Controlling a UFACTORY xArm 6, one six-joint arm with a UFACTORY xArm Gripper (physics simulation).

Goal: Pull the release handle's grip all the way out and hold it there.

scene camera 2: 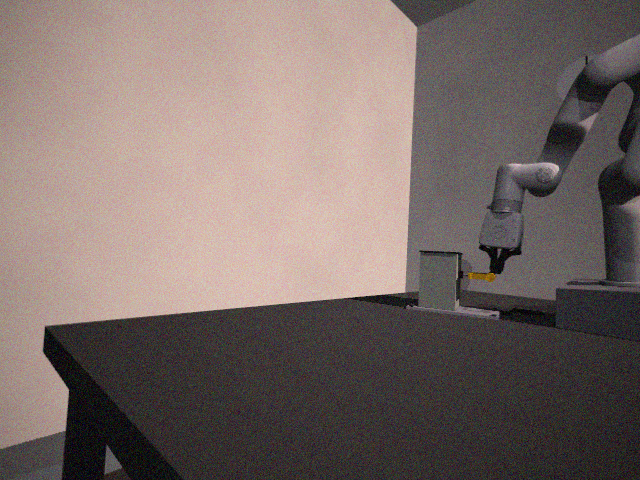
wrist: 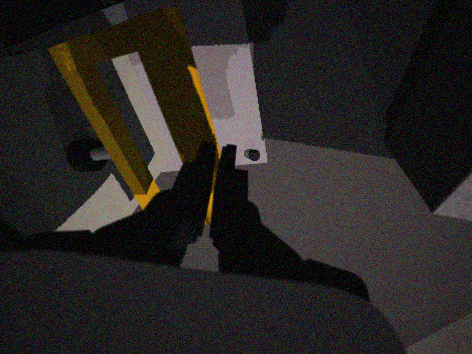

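The release handle's yellow grip [scene camera 2: 481,276] [wrist: 180,100] is a rectangular frame with a thick bar, standing out level from the side of a pale box-shaped housing [scene camera 2: 438,281]. A short gap shows between grip and housing. My gripper [scene camera 2: 497,272] [wrist: 217,166] points down at the grip's outer end, with its fingertips at or just above the thick bar. The fingers are shut with nothing held between them. A thin yellow strip of the bar shows through the narrow slit between them. The fingers hide the bar's near end in the wrist view, so contact cannot be told.
The housing stands on a pale base plate [scene camera 2: 478,312] [wrist: 245,100] on the dark table [scene camera 2: 310,387]. The plate extends below the grip, and a dark hole shows near its corner. The robot's grey pedestal [scene camera 2: 594,312] stands to the right in the scene view.
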